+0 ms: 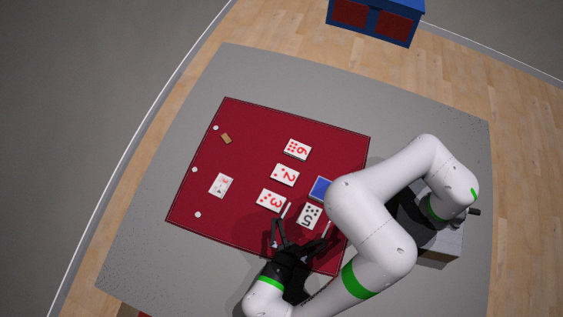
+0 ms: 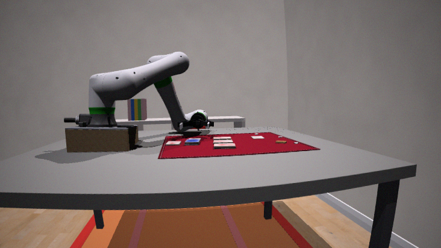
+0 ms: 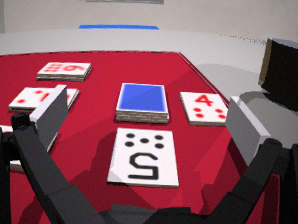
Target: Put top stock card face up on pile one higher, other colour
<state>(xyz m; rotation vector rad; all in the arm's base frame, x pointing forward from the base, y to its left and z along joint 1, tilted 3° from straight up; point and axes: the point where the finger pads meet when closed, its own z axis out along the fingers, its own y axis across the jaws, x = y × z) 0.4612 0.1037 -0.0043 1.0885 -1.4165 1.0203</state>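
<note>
The black 5 card is 10 mm behind my hand, 30 mm to the right of it and 70 mm below it. Also, from my hand: red card cloth 150 mm ahead, 140 mm to the right, 80 mm below; then brown block 370 mm ahead, 260 mm to the right, 60 mm below.
</note>
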